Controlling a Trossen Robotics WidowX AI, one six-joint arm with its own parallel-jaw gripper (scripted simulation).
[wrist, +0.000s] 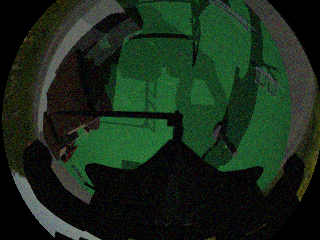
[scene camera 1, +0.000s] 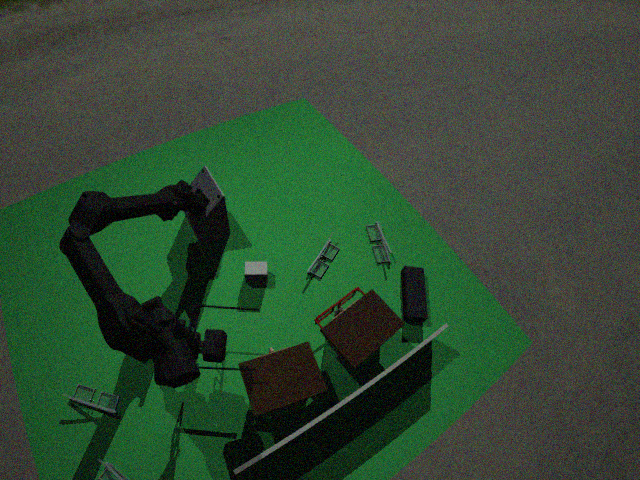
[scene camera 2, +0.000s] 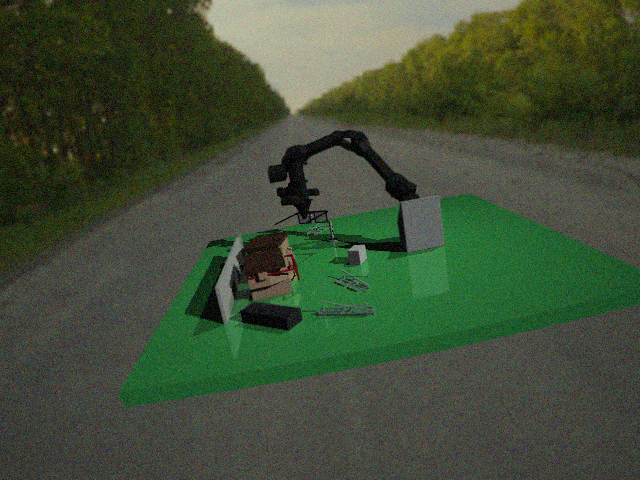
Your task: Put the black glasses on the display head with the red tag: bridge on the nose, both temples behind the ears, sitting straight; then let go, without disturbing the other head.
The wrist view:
gripper: 174, 143
head: 54, 142
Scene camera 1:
gripper: 189, 353
black case: 413, 286
head: 356, 332
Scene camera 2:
gripper: 304, 219
black case: 281, 317
head: 260, 264
